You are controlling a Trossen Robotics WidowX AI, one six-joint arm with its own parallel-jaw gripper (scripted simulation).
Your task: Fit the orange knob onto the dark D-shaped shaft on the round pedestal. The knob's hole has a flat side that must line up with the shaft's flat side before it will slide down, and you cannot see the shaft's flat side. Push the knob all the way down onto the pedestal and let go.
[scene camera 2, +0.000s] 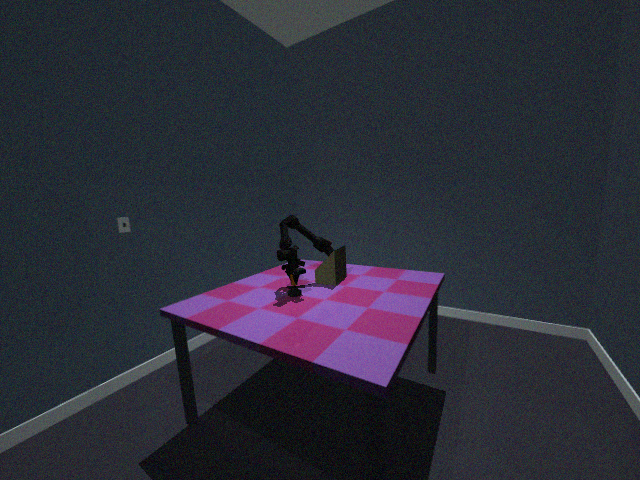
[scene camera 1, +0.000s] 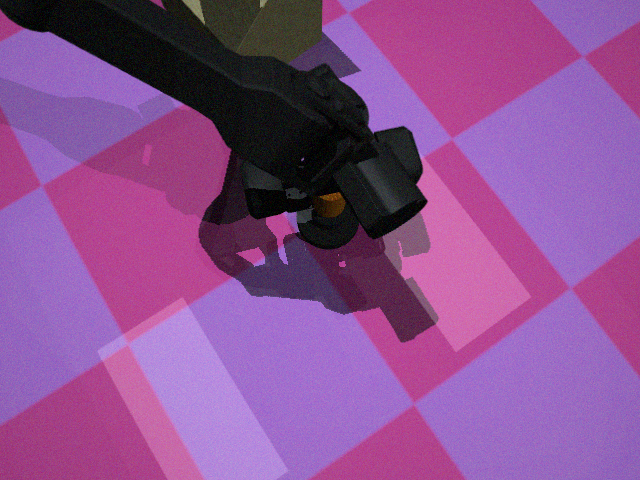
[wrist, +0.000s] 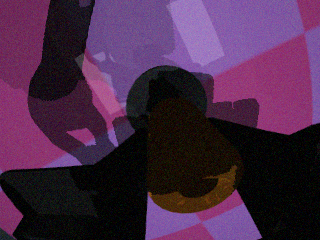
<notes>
My gripper (scene camera 1: 329,199) carries an orange knob. I also see a dark round pedestal (scene camera 1: 325,233).
My gripper shows as well in the wrist view (wrist: 176,128).
</notes>
